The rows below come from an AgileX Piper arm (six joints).
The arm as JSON. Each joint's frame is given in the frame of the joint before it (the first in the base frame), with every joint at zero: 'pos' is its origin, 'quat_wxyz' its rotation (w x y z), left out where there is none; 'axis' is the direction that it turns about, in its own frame. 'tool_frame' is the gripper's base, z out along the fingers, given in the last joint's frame.
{
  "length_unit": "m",
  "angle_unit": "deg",
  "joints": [
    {
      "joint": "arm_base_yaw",
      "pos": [
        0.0,
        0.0,
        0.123
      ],
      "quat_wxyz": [
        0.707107,
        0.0,
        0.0,
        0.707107
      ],
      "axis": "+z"
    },
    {
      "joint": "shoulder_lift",
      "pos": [
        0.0,
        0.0,
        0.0
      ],
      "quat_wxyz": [
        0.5,
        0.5,
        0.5,
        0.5
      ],
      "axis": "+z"
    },
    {
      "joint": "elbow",
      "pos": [
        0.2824,
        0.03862,
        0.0
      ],
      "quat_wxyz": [
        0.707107,
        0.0,
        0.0,
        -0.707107
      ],
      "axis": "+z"
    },
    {
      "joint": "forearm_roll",
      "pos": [
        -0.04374,
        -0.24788,
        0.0
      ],
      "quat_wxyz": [
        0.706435,
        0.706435,
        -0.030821,
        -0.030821
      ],
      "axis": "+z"
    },
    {
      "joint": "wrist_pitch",
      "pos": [
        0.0,
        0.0,
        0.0
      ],
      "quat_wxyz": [
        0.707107,
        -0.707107,
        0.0,
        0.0
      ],
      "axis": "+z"
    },
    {
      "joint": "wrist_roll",
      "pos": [
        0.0,
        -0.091,
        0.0
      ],
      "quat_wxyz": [
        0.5,
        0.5,
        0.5,
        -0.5
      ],
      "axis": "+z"
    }
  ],
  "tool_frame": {
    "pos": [
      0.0,
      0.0,
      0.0
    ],
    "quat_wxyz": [
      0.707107,
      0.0,
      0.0,
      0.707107
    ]
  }
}
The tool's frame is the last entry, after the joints.
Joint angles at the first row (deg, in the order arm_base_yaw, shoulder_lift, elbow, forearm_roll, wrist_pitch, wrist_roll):
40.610 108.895 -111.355 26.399 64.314 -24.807
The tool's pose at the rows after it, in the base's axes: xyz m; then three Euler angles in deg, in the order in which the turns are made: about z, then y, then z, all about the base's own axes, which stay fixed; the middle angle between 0 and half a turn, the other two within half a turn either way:
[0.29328, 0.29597, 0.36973, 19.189, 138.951, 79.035]
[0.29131, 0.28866, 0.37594, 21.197, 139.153, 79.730]
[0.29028, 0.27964, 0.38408, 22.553, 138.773, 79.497]
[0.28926, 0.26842, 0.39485, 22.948, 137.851, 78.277]
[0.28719, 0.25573, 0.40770, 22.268, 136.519, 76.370]
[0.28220, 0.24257, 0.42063, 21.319, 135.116, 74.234]
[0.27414, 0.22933, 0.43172, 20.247, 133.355, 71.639]
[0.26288, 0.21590, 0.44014, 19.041, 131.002, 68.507]
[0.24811, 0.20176, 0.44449, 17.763, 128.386, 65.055]
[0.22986, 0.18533, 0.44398, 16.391, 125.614, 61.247]
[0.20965, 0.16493, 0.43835, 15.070, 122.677, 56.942]
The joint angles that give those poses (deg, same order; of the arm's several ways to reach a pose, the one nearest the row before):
40.089 107.932 -111.379 26.694 66.767 -23.393
39.342 106.940 -111.400 27.104 68.462 -22.206
38.307 105.719 -111.420 27.575 69.651 -21.092
37.001 104.119 -111.416 28.023 70.433 -20.215
35.577 102.164 -111.364 28.407 70.908 -19.818
34.325 99.690 -110.690 28.603 71.030 -19.385
33.323 96.429 -108.570 28.679 69.947 -18.855
32.595 92.222 -104.672 28.681 67.269 -18.309
32.160 87.050 -98.967 28.454 63.318 -17.796
31.804 80.837 -91.542 27.981 58.403 -17.360
30.967 73.737 -82.878 27.494 52.993 -17.060

